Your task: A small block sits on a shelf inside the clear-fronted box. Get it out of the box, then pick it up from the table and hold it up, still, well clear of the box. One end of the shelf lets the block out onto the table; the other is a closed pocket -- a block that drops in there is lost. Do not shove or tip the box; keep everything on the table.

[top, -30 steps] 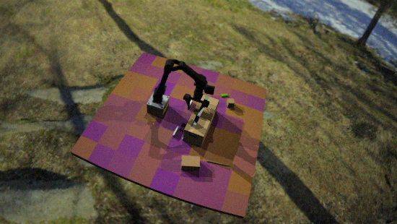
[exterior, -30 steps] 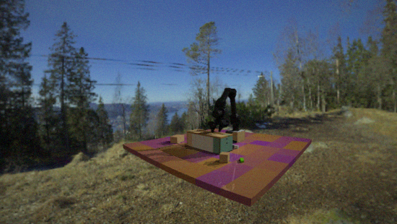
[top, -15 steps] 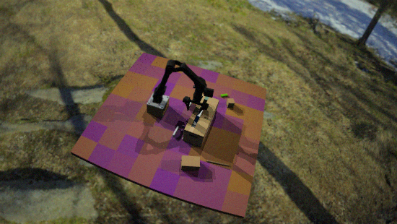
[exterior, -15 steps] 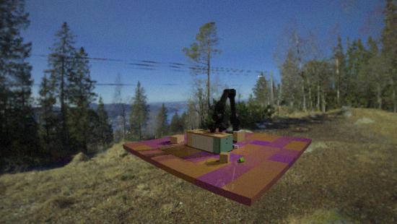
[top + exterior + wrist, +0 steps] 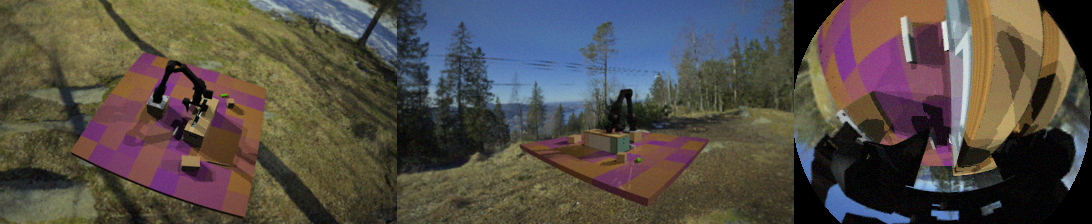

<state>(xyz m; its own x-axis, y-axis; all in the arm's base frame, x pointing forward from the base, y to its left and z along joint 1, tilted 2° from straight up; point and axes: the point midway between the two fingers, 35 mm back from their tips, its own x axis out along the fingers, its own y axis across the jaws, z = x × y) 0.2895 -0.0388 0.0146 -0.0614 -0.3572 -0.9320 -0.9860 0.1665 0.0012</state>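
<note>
My gripper tip is 4 cm to the left of the bluish block and 4 cm short of it. Round my gripper tip: long wooden box (4 cm ahead, 2 cm below, 1 cm to the right); tan cube (28 cm ahead, 26 cm to the left, 6 cm below).
</note>
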